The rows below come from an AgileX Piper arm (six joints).
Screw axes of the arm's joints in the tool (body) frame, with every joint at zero. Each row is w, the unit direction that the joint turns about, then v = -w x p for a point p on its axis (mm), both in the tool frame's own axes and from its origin. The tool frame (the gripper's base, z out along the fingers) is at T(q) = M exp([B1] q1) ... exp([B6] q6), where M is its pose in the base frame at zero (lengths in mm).
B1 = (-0.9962, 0, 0.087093, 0.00, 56.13, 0.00)
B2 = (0, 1, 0, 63.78, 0.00, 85.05)
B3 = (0, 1, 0, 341.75, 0.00, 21.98)
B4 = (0, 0, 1, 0.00, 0.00, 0.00)
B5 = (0, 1, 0, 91.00, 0.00, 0.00)
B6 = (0, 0, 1, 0.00, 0.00, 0.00)
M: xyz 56.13 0.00 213.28 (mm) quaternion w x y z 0.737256 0 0.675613 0
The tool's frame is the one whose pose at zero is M.
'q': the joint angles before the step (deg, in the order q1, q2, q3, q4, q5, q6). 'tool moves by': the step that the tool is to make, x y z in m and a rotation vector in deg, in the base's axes. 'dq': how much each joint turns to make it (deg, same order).
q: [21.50 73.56 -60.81 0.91 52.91 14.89]
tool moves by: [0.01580 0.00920 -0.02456 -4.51 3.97 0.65]
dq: [1.52 5.66 -0.25 -3.48 0.00 1.67]
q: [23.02 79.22 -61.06 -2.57 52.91 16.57]
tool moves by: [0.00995 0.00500 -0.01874 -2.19 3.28 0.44]
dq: [0.35 3.98 -0.09 -0.80 -0.01 0.13]
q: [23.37 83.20 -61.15 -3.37 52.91 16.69]
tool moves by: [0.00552 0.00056 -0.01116 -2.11 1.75 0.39]
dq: [0.00 2.25 0.00 -1.30 0.20 0.00]
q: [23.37 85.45 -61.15 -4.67 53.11 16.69]
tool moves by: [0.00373 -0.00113 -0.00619 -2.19 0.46 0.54]
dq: [0.00 1.27 0.00 -1.99 0.03 0.14]
